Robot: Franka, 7 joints.
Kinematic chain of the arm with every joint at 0, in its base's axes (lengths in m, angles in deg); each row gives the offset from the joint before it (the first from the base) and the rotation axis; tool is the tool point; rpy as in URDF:
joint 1: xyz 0 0 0.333 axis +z
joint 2: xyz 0 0 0 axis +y
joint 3: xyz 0 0 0.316 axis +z
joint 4: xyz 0.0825 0 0 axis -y
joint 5: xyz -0.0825 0 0.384 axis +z
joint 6: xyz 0 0 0 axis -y
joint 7: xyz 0.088 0 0 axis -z
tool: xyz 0 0 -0.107 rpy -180 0 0
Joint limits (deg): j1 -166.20..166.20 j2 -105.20..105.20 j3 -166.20..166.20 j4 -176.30..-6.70 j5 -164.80..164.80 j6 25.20..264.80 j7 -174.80..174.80
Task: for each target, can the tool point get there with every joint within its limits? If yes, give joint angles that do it. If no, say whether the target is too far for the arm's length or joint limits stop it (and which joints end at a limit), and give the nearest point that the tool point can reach.
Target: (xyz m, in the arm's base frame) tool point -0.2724 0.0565 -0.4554
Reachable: no: joint limits stop it (at a limit: joint 1, joint 2) | nearest point -0.2729 0.0580 -0.3607 | short by 0.095 m
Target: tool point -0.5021 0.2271 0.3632
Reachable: yes | joints 52.73 -72.67 102.02 -123.34 -92.00 91.78 -107.66
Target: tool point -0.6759 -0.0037 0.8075
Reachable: yes | joints 25.03 -45.09 92.66 -40.63 -55.48 188.11 -140.39
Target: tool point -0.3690 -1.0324 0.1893
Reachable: no: too far | nearest point -0.2863 -0.8010 0.2215 | short by 0.248 m
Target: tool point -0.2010 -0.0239 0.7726
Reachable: yes | joints -66.19 -79.20 -42.08 -127.53 88.93 53.86 63.76
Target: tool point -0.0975 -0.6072 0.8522
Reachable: yes | joints -140.96 67.20 129.28 -62.38 -74.68 129.06 -24.33
